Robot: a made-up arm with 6 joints. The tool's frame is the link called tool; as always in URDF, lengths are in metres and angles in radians.
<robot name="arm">
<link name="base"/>
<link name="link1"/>
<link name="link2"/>
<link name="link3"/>
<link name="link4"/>
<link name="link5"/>
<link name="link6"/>
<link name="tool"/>
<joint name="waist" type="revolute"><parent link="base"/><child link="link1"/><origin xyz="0.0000 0.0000 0.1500"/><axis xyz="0 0 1"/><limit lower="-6.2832" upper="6.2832" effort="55" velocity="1"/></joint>
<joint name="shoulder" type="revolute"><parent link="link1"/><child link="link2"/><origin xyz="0.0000 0.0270 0.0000"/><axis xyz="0 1 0"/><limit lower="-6.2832" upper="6.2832" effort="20" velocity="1.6"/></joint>
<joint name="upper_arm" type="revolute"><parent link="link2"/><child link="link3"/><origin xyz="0.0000 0.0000 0.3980"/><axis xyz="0 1 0"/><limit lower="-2.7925" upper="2.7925" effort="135" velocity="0.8"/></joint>
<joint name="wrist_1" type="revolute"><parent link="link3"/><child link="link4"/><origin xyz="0.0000 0.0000 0.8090"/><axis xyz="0 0 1"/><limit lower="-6.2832" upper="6.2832" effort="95" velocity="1.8"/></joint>
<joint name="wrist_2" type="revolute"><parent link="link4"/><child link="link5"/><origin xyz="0.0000 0.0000 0.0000"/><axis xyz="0 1 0"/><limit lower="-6.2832" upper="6.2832" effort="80" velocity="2.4"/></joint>
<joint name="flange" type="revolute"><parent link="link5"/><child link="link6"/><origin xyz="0.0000 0.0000 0.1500"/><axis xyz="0 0 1"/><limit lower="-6.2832" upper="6.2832" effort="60" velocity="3.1"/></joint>
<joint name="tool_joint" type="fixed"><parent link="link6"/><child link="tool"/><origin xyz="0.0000 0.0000 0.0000"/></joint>
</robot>
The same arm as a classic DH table. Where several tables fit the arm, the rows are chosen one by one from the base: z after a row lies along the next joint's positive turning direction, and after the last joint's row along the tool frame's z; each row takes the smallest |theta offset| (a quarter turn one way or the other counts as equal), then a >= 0, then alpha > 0; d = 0 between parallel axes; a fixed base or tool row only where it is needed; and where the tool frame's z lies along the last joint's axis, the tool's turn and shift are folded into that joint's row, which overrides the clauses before.
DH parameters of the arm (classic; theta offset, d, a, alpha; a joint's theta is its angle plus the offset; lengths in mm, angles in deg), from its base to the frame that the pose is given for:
waist: 0 150 0 -90
shoulder: -90 0 398 0
upper_arm: 90 27 0 90
wrist_1: 0 809 0 -90
wrist_2: 0 0 0 90
flange: 0 150 0 0
Joint limits (deg, base to tool): -360..360 -360..360 -160..160 -360..360 -360..360 -360..360

